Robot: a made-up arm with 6 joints. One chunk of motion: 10 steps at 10 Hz.
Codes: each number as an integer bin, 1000 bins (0 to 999) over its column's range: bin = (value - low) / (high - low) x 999, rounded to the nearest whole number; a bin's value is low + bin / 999 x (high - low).
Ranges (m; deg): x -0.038..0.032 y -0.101..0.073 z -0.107..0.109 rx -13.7..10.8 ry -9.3..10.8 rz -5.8..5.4
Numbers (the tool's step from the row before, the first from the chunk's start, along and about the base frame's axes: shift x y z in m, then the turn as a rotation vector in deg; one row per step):
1: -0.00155 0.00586 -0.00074 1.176 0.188 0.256
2: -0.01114 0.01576 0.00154 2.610 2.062 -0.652
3: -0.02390 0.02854 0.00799 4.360 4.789 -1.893
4: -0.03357 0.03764 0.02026 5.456 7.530 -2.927
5: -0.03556 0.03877 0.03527 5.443 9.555 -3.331
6: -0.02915 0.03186 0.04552 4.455 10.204 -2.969
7: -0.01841 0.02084 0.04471 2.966 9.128 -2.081
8: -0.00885 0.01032 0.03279 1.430 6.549 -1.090
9: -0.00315 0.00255 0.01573 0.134 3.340 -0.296
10: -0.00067 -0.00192 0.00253 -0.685 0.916 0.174
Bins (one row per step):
1: 520 614 491 607 472 540
2: 383 670 502 665 565 459
3: 201 744 532 736 700 348
4: 63 796 589 781 836 256
5: 35 802 658 781 937 220
6: 126 763 705 740 969 253
7: 280 700 702 680 916 332
8: 416 639 647 617 788 420
9: 497 595 568 564 628 491
10: 533 569 507 531 508 533

